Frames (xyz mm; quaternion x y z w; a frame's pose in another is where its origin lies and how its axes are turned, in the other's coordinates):
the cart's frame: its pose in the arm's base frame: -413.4 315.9 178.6 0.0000 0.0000 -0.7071 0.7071
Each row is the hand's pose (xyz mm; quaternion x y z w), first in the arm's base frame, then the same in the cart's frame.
Working: the arm's base frame: its pose in the cart's frame: 315.9 413.4 -178.6 0.0000 0.0000 0.7071 0.7071

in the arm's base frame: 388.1 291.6 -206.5 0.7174 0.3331 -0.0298 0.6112
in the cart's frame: 24.3 801.5 -385.1 0.2717 0.7428 0.4111 0.4532
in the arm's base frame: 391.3 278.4 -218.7 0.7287 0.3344 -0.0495 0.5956
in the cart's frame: 37.5 804.7 -397.3 0.2788 0.7517 0.3861 0.4562
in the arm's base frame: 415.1 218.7 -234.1 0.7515 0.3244 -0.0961 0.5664
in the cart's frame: 97.2 828.5 -412.7 0.3020 0.7608 0.3325 0.4685
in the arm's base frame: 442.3 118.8 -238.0 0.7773 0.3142 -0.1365 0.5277
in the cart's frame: 197.1 855.7 -416.6 0.3275 0.7718 0.2766 0.4697
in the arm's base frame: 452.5 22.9 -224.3 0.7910 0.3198 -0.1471 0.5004
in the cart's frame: 293.0 865.9 -402.9 0.3332 0.7855 0.2498 0.4579
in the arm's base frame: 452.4 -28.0 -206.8 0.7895 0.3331 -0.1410 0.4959
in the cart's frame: 343.9 865.8 -385.4 0.3227 0.7938 0.2509 0.4503
